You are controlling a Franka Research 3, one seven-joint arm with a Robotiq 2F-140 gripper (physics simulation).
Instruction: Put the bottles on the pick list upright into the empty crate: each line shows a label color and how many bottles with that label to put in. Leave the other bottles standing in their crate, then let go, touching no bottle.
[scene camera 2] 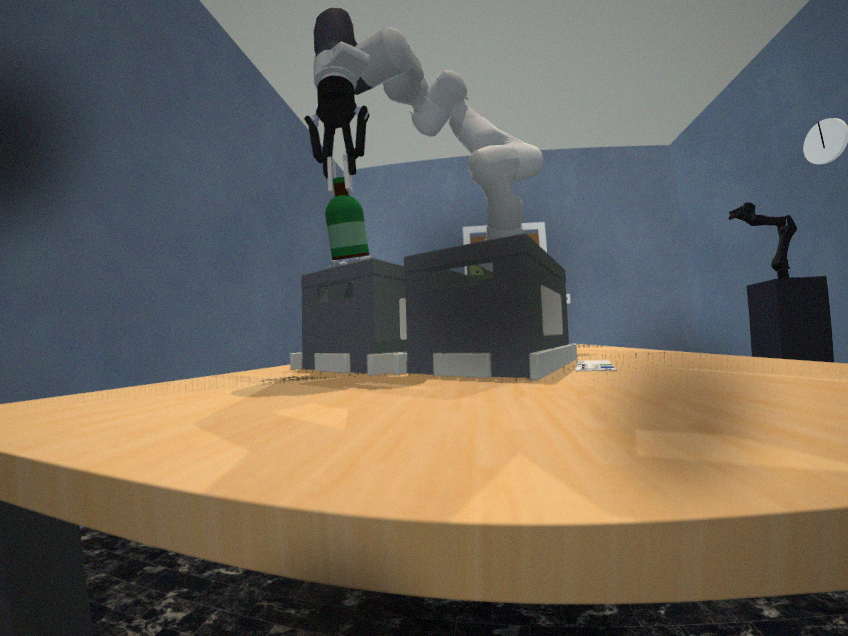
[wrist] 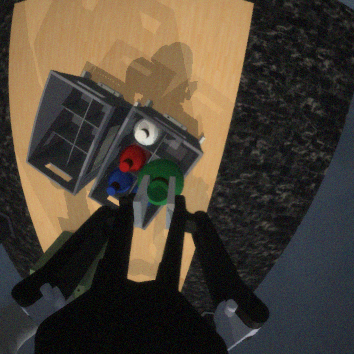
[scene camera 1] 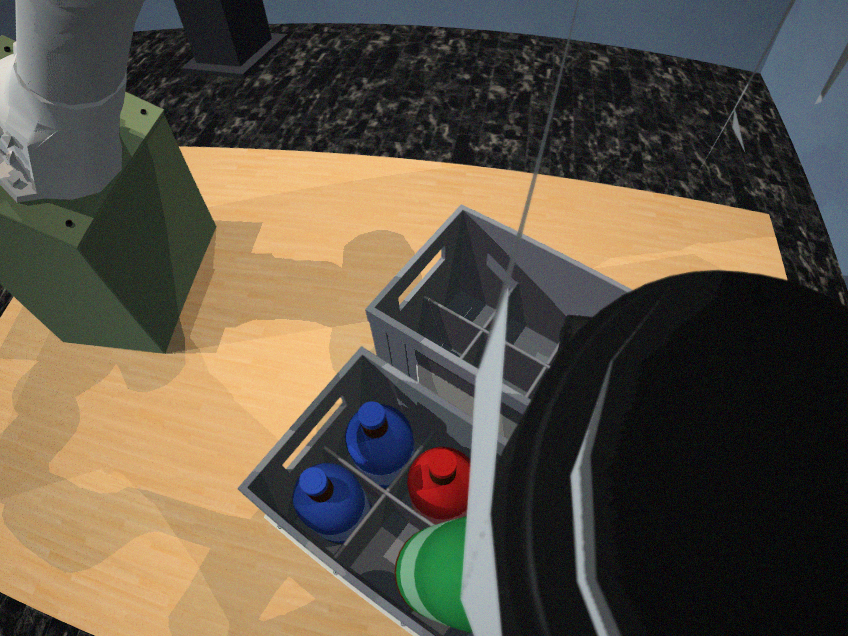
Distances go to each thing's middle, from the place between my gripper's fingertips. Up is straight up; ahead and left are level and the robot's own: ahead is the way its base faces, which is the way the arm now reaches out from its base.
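Relative to my hand, the green bottle (scene camera 1: 428, 571) is 5 cm below and 2 cm behind.
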